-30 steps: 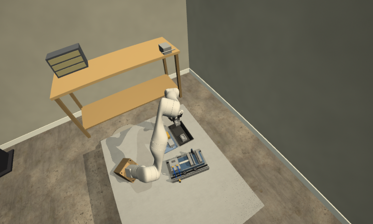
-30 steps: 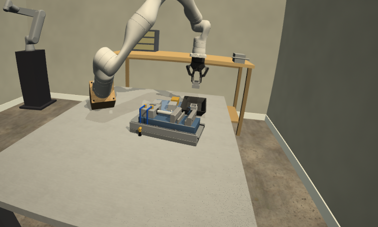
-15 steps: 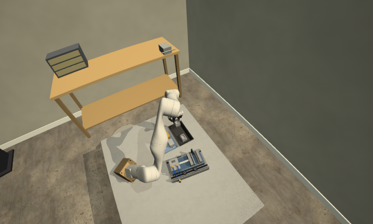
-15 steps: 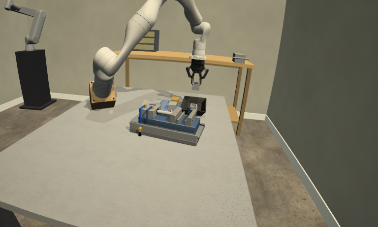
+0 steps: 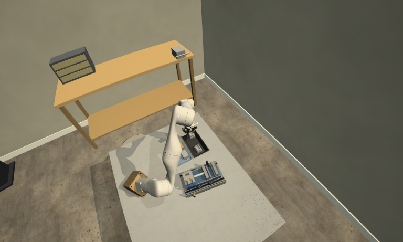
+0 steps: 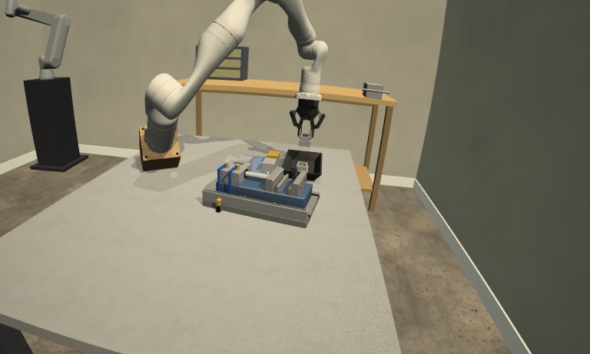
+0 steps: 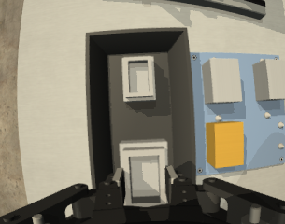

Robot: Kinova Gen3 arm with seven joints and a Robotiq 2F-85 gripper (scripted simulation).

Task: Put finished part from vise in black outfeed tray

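My hand is 120 mm past the orange block and 110 mm above it. Also, from my hand: blue plate 170 mm behind, 30 mm to the right, 130 mm below.
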